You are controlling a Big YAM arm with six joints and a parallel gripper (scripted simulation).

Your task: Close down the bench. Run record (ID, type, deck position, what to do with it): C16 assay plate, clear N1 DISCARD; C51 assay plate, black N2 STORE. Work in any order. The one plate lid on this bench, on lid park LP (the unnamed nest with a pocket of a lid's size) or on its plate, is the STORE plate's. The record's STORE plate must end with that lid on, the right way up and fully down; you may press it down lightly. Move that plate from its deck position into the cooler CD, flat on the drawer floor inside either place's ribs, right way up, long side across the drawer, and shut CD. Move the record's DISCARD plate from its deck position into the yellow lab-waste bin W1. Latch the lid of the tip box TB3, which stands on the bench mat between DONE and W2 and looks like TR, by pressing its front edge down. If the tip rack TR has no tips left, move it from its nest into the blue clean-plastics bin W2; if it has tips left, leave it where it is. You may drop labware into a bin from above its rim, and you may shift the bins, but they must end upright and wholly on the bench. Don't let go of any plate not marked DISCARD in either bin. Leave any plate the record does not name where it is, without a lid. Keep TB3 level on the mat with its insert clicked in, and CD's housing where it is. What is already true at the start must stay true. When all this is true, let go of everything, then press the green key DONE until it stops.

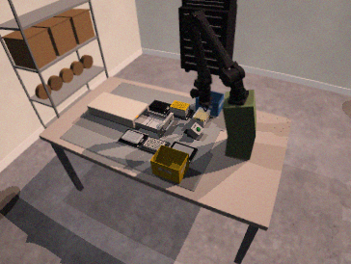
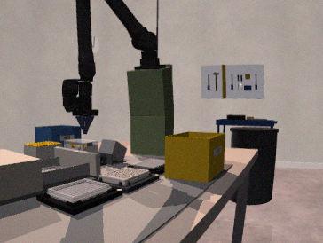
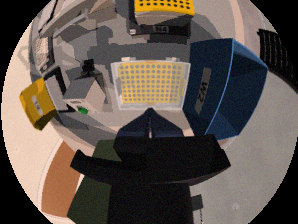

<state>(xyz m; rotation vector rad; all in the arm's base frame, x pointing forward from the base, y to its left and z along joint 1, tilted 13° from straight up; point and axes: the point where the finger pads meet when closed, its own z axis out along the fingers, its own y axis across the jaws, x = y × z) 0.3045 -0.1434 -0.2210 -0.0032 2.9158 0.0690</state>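
My hand is 330 mm to the right of the clear plate lid, 90 mm above it and 20 mm short of it. Round my hand: tip box TB3: 60 mm below, 30 mm ahead; DONE key block: 150 mm to the left, 50 mm below; green key DONE: 150 mm to the left, 40 mm below, 20 mm behind.
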